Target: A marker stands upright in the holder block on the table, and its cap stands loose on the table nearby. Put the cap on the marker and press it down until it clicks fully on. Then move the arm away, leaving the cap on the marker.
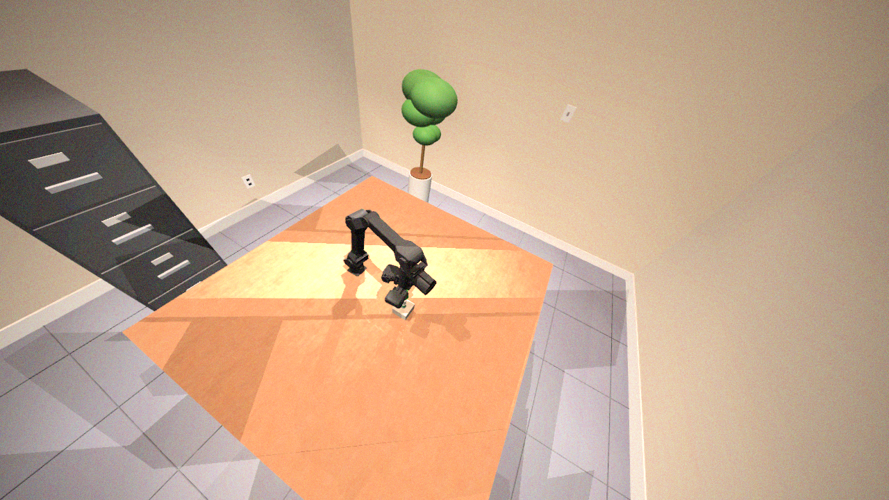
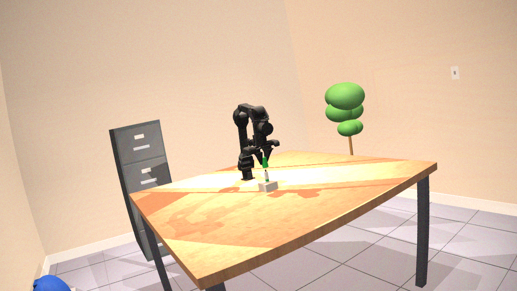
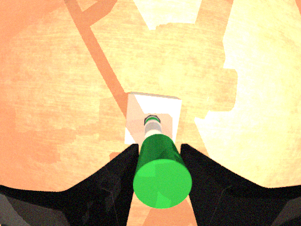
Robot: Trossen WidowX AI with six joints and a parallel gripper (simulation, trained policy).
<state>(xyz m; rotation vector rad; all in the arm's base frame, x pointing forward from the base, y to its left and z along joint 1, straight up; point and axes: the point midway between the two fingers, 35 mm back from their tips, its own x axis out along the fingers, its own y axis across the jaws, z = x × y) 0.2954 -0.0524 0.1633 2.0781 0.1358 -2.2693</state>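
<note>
Right now my gripper tip is 10 mm short of the holder block and 110 mm above it. The rest, counted from my gripper tip: green cap: 10 mm ahead, 10 mm above.
</note>
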